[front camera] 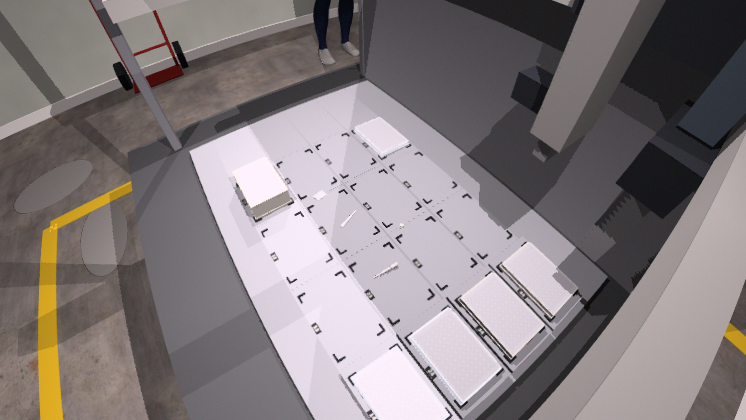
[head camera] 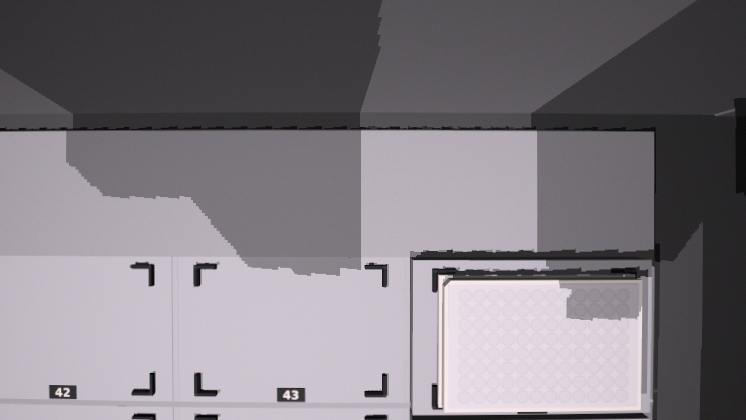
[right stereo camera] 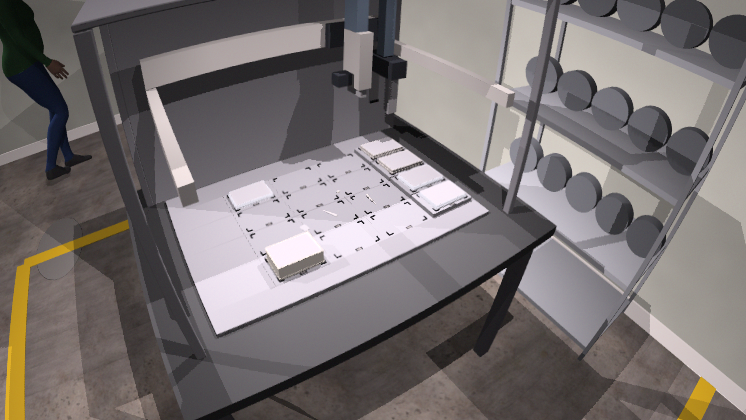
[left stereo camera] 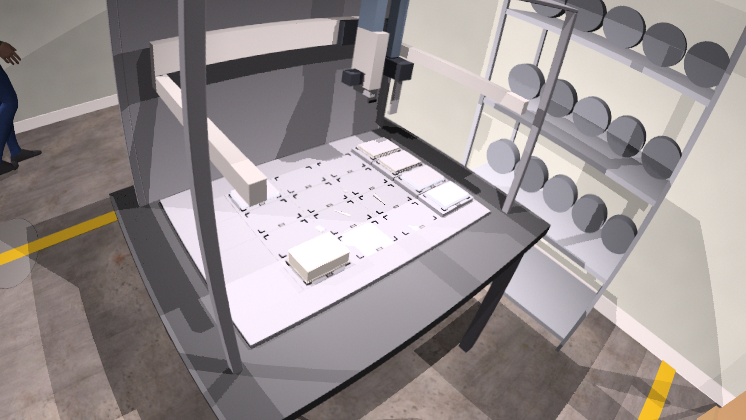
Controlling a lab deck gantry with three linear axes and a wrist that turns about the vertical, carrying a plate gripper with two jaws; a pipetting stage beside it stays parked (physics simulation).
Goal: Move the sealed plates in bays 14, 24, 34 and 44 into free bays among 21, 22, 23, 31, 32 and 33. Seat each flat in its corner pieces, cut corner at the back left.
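Places are measured from the robot's base along level axes (x ahead, y left, z up), in millimetres.
Pixels of known places: gripper, fingertip midpoint: [front camera: 602, 233] [right stereo camera: 382, 107] [left stereo camera: 381, 107]; robot's base at its link origin: [front camera: 237, 184] [right stereo camera: 280, 281] [left stereo camera: 307, 284].
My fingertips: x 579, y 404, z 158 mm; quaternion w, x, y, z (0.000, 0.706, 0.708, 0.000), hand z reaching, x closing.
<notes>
Ahead of a thing's pixels: the offset from my fingertips to its top centre. "pt": to the spot under its first point.
Sealed plates stand at the right end of the deck: bay 44 @[pt 19 mm back, 46 mm right, 130 mm down] [front camera: 540, 279] [head camera: 548, 349] [left stereo camera: 377, 147] [right stereo camera: 382, 147], bay 34 @[pt 20 mm back, 154 mm right, 130 mm down] [front camera: 501, 315] [right stereo camera: 400, 160], bay 24 @[pt 21 mm back, 257 mm right, 129 mm down] [front camera: 455, 354] [right stereo camera: 420, 177] and bay 14 @[pt 35 mm back, 353 mm right, 130 mm down] [front camera: 399, 386] [right stereo camera: 443, 194]. The bay 44 plate's cut corner shows at the back left. Bays 21, 22, 23, 31, 32 and 33 hold no plate. My gripper [left stereo camera: 371, 97] [right stereo camera: 360, 93] is high at the back right, well above the deck; its jaws are too small to read, and no jaws show in the head view.
Another plate @[515 mm back, 40 mm right, 144 mm down] [front camera: 381, 135] [right stereo camera: 250, 195] sits in bay 41. A tall pale box @[515 mm back, 361 mm right, 117 mm down] [front camera: 261, 187] [left stereo camera: 318, 256] fills bay 11. A thin white stick @[344 mm back, 243 mm right, 151 mm down] [front camera: 348, 218] lies in bay 22 and a slim white tube @[208 mm back, 251 mm right, 151 mm down] [front camera: 386, 270] in bay 23. A pale square scrap @[434 mm back, 260 mm right, 158 mm down] [front camera: 320, 195] lies near bays 21 and 22.
</notes>
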